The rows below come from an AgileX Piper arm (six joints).
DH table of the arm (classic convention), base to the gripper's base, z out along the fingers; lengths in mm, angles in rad. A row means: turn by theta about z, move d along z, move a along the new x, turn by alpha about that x. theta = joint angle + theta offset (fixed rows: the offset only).
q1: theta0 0; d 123; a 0; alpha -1.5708
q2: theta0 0.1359; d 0; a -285.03; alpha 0
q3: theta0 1.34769; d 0; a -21.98; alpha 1.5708
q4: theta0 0; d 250.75; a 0; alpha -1.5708
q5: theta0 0; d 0; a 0; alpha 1.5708
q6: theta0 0; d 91; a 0; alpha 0
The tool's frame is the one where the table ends.
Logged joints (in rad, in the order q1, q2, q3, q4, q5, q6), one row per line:
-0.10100 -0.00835 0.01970 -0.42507 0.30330 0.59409
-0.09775 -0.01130 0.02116 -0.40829 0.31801 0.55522
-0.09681 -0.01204 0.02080 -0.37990 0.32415 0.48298
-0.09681 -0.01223 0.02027 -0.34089 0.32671 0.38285
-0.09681 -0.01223 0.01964 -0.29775 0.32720 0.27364
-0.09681 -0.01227 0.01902 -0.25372 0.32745 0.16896
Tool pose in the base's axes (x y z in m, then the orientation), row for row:
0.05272 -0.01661 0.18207 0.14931 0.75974 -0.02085 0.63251
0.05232 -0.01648 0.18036 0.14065 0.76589 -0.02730 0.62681
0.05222 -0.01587 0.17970 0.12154 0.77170 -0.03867 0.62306
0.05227 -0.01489 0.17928 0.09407 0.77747 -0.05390 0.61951
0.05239 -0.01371 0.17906 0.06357 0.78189 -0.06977 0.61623
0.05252 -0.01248 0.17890 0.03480 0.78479 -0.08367 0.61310
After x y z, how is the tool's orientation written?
As a quaternion, x y z w.
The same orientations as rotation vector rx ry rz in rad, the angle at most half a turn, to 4 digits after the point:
0.3416 1.7381 -0.0477
0.3225 1.7562 -0.0626
0.2791 1.7722 -0.0888
0.2163 1.7881 -0.1240
0.1464 1.8006 -0.1607
0.0802 1.8096 -0.1929

